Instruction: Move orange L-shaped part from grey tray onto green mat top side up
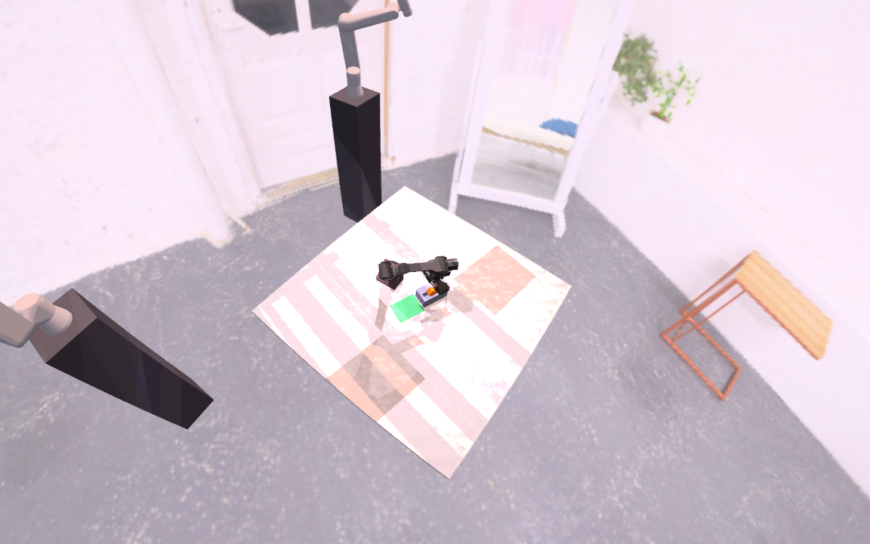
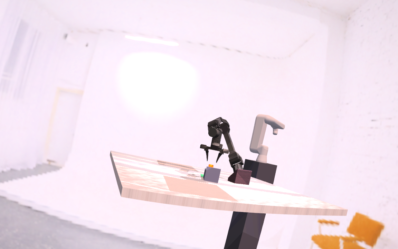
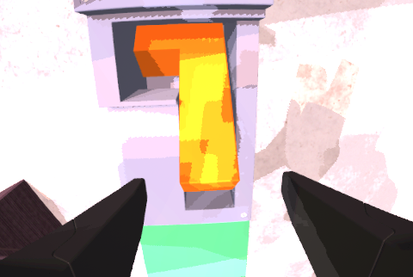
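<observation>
Now: the orange L-shaped part 40 mm to the left of my gripper tip and 80 mm below it. Also, from my gripper tip: green mat (80 mm behind, 130 mm to the right, 130 mm below).
</observation>
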